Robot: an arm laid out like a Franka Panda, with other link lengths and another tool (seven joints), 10 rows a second.
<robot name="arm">
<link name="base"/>
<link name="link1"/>
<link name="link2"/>
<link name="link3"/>
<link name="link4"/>
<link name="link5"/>
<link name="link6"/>
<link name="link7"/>
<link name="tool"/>
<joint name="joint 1" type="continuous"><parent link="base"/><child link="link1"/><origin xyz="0 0 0.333" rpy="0 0 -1.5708"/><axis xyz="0 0 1"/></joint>
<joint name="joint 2" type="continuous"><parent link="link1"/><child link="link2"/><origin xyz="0 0 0" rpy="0 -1.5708 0"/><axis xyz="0 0 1"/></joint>
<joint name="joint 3" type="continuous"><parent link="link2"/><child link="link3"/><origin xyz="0.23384 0 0" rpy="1.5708 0 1.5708"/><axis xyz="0 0 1"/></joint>
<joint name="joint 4" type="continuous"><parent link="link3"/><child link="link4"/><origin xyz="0.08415 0 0" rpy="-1.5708 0 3.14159"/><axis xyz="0 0 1"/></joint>
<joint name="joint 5" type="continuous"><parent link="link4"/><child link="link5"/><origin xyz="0.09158 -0.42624 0" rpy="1.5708 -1.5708 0"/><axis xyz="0 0 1"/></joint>
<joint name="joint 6" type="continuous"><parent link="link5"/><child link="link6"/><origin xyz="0 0 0" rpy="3.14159 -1.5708 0"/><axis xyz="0 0 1"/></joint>
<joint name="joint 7" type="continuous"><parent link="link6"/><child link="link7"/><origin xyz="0 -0.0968 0" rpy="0 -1.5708 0"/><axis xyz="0 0 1"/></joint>
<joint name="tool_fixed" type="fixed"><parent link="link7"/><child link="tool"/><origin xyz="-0.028 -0.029 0.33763" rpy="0.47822 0 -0.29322"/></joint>
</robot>
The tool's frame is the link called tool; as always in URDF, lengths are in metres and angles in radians. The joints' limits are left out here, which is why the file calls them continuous.
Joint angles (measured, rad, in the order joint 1, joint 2, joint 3, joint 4, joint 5, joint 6, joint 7), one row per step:
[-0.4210 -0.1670 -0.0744 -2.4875 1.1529 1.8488 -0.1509]
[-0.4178 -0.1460 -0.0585 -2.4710 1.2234 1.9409 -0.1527]
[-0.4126 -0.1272 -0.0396 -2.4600 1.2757 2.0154 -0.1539]
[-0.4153 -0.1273 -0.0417 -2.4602 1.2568 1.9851 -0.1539]
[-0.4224 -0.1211 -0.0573 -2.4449 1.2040 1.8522 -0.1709]
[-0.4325 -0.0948 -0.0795 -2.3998 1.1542 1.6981 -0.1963]
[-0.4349 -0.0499 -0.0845 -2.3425 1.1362 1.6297 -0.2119]
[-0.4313 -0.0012 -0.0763 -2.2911 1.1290 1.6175 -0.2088]
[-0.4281 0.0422 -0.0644 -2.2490 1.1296 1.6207 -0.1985]
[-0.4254 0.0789 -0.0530 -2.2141 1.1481 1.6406 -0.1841]
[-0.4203 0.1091 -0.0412 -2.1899 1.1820 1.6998 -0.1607]
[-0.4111 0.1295 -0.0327 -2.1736 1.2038 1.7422 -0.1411]
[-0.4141 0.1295 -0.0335 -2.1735 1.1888 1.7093 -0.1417]
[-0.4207 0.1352 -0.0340 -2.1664 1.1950 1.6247 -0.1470]
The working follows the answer.
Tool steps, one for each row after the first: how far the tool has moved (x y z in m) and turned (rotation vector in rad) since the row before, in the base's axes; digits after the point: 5 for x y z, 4 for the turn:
[0.02922 -0.02039 -0.00228 -0.0238 -0.0220 -0.0913]
[0.01931 -0.01158 -0.00528 -0.0200 -0.0082 -0.0630]
[-0.00680 0.00741 0.00029 0.0099 0.0052 0.0292]
[-0.02253 0.02647 0.01278 0.0524 -0.0047 0.1126]
[-0.02240 0.01887 0.02126 0.0631 -0.0159 0.1167]
[-0.00294 0.00556 0.00934 0.0249 -0.0127 0.0566]
[0.00627 0.00312 -0.00358 -0.0001 0.0059 0.0237]
[0.00846 0.00298 -0.00602 -0.0016 0.0113 0.0089]
[0.01440 -0.00043 -0.00443 0.0005 0.0070 -0.0167]
[0.02231 -0.00720 -0.00888 -0.0120 0.0103 -0.0546]
[0.01461 -0.00172 -0.00672 -0.0084 0.0110 -0.0335]
[-0.00909 0.00639 0.00200 0.0133 0.0064 0.0292]
[-0.01268 0.01596 0.01622 0.0630 -0.0025 0.0490]

Tool pose at each row, in the base's axes (x y z in m, rotation vector in rad; rounded; the steps above come from the unrounded poses):
[0.58336 0.00547 0.14967 -0.6434 2.0347 0.3542]
[0.61258 -0.01493 0.14739 -0.5643 2.0423 0.2685]
[0.63189 -0.02651 0.14212 -0.5116 2.0529 0.2082]
[0.62509 -0.01910 0.14241 -0.5357 2.0494 0.2372]
[0.60256 0.00737 0.15519 -0.6194 2.0052 0.3552]
[0.58016 0.02624 0.17644 -0.6989 1.9398 0.4806]
[0.57722 0.03180 0.18578 -0.7408 1.9032 0.5331]
[0.58349 0.03492 0.18220 -0.7634 1.9020 0.5505]
[0.59195 0.03790 0.17617 -0.7717 1.9104 0.5600]
[0.60635 0.03747 0.17175 -0.7537 1.9214 0.5535]
[0.62866 0.03028 0.16287 -0.7051 1.9505 0.5135]
[0.64327 0.02856 0.15615 -0.6750 1.9725 0.4899]
[0.63418 0.03495 0.15815 -0.6955 1.9661 0.5231]
[0.62150 0.05091 0.17437 -0.7058 1.9259 0.6110]

